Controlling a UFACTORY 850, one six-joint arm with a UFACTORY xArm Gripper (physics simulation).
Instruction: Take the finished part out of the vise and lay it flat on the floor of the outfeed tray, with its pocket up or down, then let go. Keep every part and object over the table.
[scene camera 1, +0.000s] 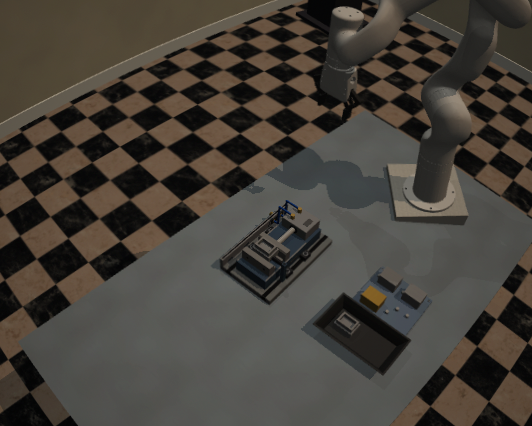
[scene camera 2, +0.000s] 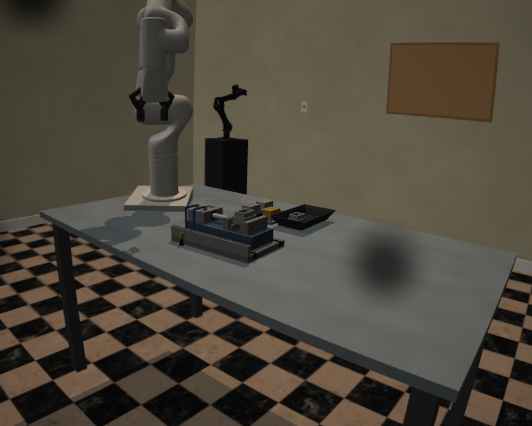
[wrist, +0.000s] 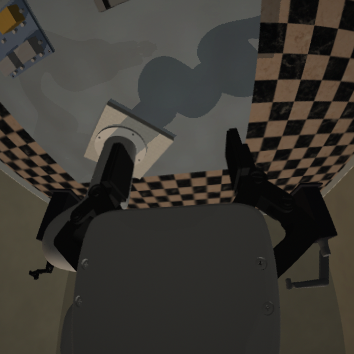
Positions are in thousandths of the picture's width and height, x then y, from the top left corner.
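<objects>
I can see my gripper from the scene, in scene camera 1 (627, 262) and in scene camera 2 (287, 285), and the gripper is visible to me in the wrist view (493, 414) as well.
</objects>
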